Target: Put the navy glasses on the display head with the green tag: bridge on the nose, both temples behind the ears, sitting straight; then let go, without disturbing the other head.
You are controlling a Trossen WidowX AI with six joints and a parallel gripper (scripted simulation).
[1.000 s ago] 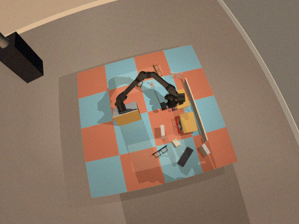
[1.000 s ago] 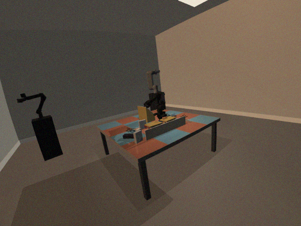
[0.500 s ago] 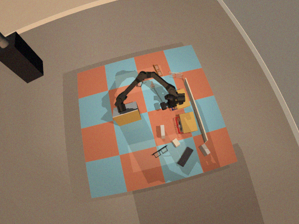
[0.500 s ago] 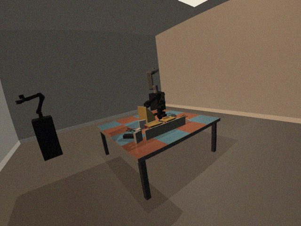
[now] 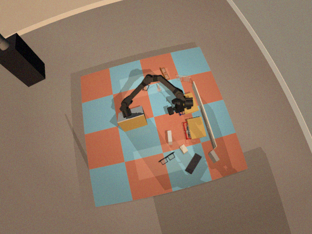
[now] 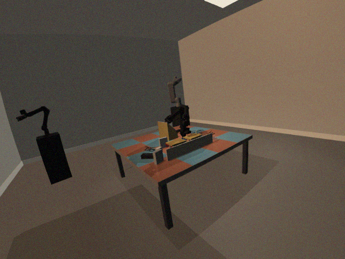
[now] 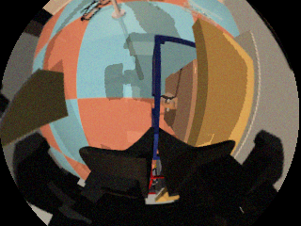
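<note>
Now: the yellow-topped head 70 mm ahead of my gripper tip, 30 mm to the left of it and 10 mm below it. Also, from my gripper tip: black case 60 mm behind, 430 mm to the right, 50 mm below; display head 40 mm ahead, 190 mm to the right, 10 mm below; pale backboard 190 mm ahead, 100 mm to the right, 10 mm below.
</note>
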